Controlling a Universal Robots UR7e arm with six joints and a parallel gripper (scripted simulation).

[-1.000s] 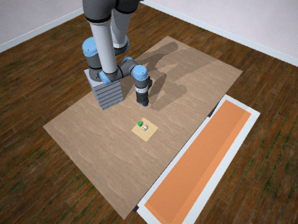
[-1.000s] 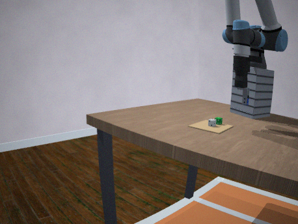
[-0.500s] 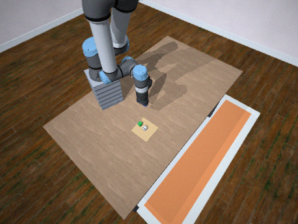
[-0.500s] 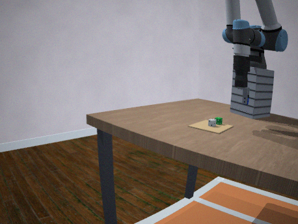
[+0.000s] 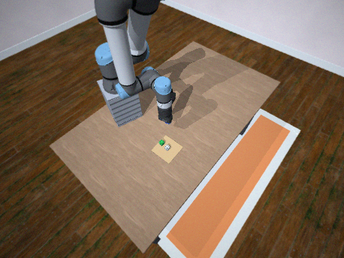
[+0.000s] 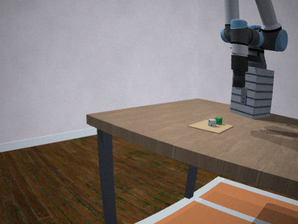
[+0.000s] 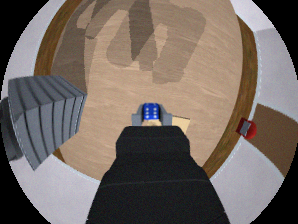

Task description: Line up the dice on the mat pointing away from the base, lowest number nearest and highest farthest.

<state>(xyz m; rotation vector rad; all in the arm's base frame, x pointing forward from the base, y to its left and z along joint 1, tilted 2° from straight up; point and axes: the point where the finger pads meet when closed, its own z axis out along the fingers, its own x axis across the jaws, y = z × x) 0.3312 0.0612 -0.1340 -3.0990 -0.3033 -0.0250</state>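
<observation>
The white die is 8 cm ahead of my hand, 11 cm to the right of it and 10 cm below it. Round my hand: tan mat (8 cm ahead, 11 cm to the right, 12 cm below); then green die (3 cm ahead, 10 cm to the right, 10 cm below); then blue die (1 cm below).
</observation>
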